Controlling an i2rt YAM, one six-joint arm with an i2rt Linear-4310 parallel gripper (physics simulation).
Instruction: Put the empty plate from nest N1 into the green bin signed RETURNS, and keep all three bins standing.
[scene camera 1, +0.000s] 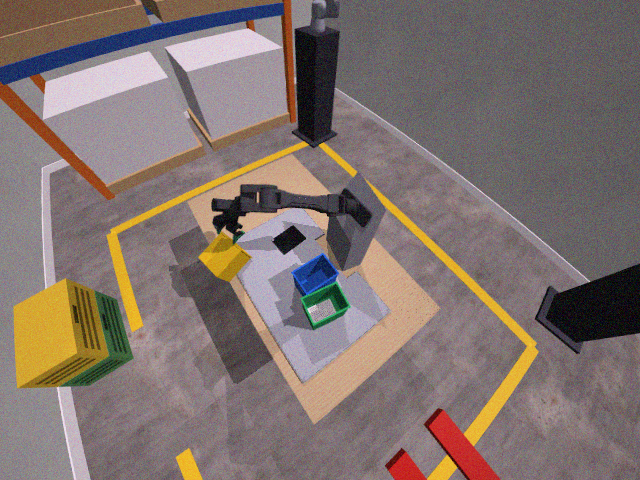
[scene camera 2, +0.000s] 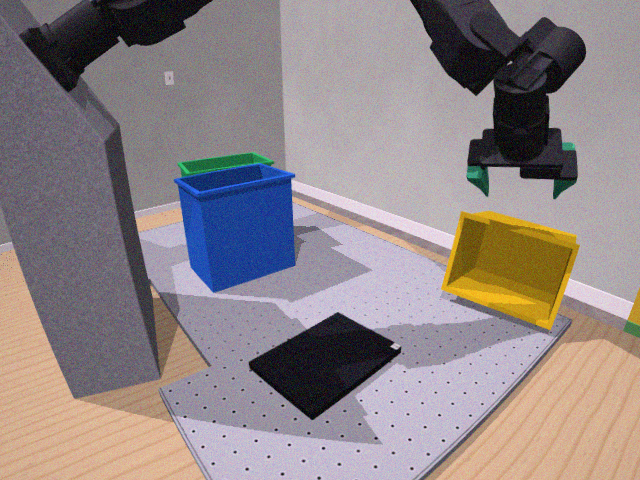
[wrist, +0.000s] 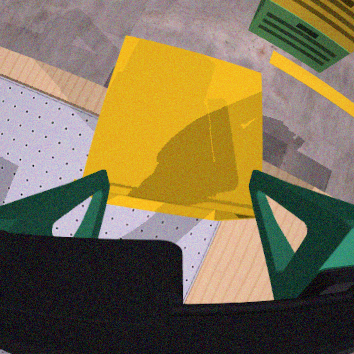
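Pixels of known places: gripper, between the fingertips: (scene camera 1: 226, 239) (scene camera 2: 520, 194) (wrist: 178, 177); arm's base, origin of its link: (scene camera 1: 354, 207) (scene camera 2: 53, 57).
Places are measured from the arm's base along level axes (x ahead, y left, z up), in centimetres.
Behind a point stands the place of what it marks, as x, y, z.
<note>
My gripper (scene camera 1: 229, 235) {47.7, -37.8, -20.3} (scene camera 2: 521, 196) {47.7, -37.8, -20.3} (wrist: 178, 177) {47.7, -37.8, -20.3} is open and empty, above the yellow bin and apart from it in the scene camera 2 view. The yellow bin (scene camera 1: 224, 258) {53.9, -33.4, -26.9} (scene camera 2: 509, 258) {60.8, -34.4, -36.6} (wrist: 170, 120) {53.2, -36.1, -26.9} lies on its side at the mat's edge, its mouth facing scene camera 2. The green bin (scene camera 1: 341, 297) {25.3, 20.6, -24.8} (scene camera 2: 227, 164) {36.9, 22.7, -23.0} stands upright beside the upright blue bin (scene camera 1: 316, 268) {21.1, -0.2, -33.8} (scene camera 2: 250, 232) {25.8, -1.1, -29.9}. A pale rectangular thing (scene camera 1: 321, 310) {33.6, 16.9, -37.4}, seemingly a plate, lies inside the green bin. A flat black pad (scene camera 1: 289, 239) {18.9, -25.3, -37.9} (scene camera 2: 325, 366) {17.1, -27.4, -37.9} carries no plate; its small white tag is unreadable, so I cannot tell if it is nest N1.
A grey pedestal (scene camera 1: 364, 222) {3.8, 8.6, 1.2} (scene camera 2: 77, 232) {-2.8, -10.7, -18.6} carries the arm beside the perforated mat (scene camera 1: 310, 361) {53.3, 30.3, -39.1} (scene camera 2: 258, 439) {4.8, -29.6, -39.1}. Yellow and green crates (scene camera 1: 51, 330) (wrist: 300, 35) stand off to one side of the wooden top. Black posts (scene camera 1: 316, 82) and a storage rack (scene camera 1: 287, 62) stand farther off.
</note>
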